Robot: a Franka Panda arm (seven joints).
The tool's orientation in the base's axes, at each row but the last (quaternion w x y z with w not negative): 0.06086, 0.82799, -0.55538, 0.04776; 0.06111, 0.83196, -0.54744, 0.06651; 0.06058, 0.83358, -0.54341, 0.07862; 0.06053, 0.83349, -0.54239, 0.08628; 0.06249, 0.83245, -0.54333, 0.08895; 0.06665, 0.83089, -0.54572, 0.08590; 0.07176, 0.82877, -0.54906, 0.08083; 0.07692, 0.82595, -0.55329, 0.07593; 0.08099, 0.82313, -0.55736, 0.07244; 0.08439, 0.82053, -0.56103, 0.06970; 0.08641, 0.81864, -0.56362, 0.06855; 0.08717, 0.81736, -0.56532, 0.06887; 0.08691, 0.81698, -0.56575, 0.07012
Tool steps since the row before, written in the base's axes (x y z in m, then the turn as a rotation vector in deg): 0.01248, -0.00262, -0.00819, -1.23, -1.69, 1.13; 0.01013, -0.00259, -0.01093, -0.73, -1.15, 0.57; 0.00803, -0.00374, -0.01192, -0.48, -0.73, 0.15; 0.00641, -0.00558, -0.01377, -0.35, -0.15, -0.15; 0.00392, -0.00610, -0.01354, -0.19, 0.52, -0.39; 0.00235, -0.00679, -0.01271, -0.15, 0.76, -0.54; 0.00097, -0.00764, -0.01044, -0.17, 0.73, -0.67; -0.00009, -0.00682, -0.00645, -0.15, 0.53, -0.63; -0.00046, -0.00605, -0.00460, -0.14, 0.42, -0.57; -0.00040, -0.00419, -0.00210, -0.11, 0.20, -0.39; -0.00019, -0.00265, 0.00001, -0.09, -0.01, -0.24; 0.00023, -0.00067, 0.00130, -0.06, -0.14, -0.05; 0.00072, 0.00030, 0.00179, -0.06, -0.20, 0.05
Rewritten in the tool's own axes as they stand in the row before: 0.00592, -0.01096, 0.00864, 1.24, 1.83, -0.87; 0.00437, -0.00861, 0.01165, 0.85, 1.14, -0.39; 0.00419, -0.00603, 0.01291, 0.49, 0.74, -0.04; 0.00465, -0.00371, 0.01505, -0.04, 0.38, 0.15; 0.00407, -0.00124, 0.01476, -0.62, -0.04, 0.26; 0.00426, 0.00031, 0.01396, -0.86, -0.17, 0.36; 0.00502, 0.00175, 0.01184, -0.86, -0.15, 0.49; 0.00476, 0.00237, 0.00774, -0.67, -0.09, 0.50; 0.00435, 0.00240, 0.00577, -0.55, -0.05, 0.46; 0.00322, 0.00174, 0.00295, -0.30, 0.01, 0.34; 0.00235, 0.00111, 0.00057, -0.07, 0.07, 0.24; 0.00097, 0.00010, -0.00112, 0.10, 0.10, 0.08; 0.00036, -0.00067, -0.00180, 0.17, 0.13, -0.01
